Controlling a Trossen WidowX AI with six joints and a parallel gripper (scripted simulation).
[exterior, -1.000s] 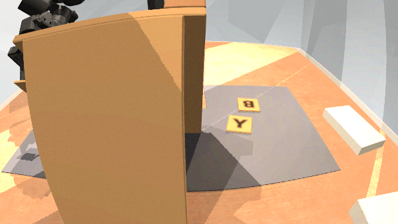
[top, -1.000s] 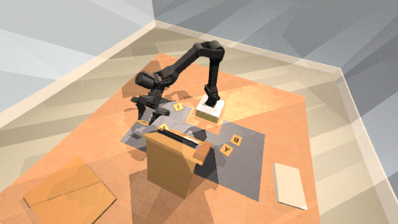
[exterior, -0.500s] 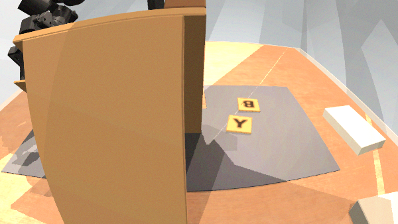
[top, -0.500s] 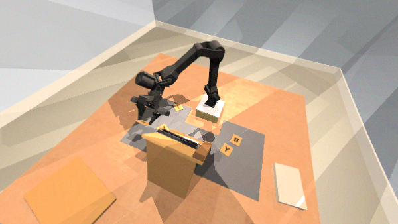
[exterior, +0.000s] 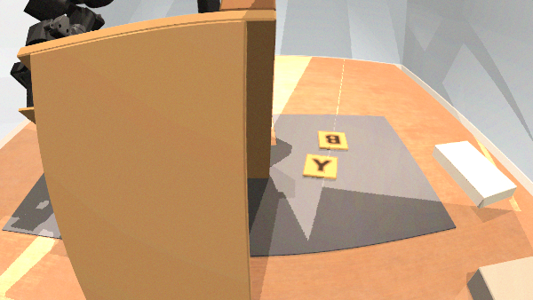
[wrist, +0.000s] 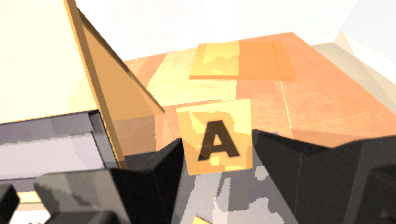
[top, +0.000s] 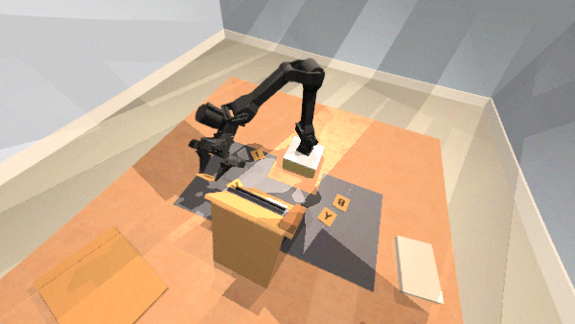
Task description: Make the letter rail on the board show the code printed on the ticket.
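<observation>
My gripper tip is now right at the letter tile. From my gripper tip the other things lie so: grey mat 22 cm to the left, 18 cm behind, 17 cm below; white ticket 22 cm to the left, 8 cm below, 7 cm behind; flat orange panel 37 cm ahead, 16 cm below, 10 cm to the right.
</observation>
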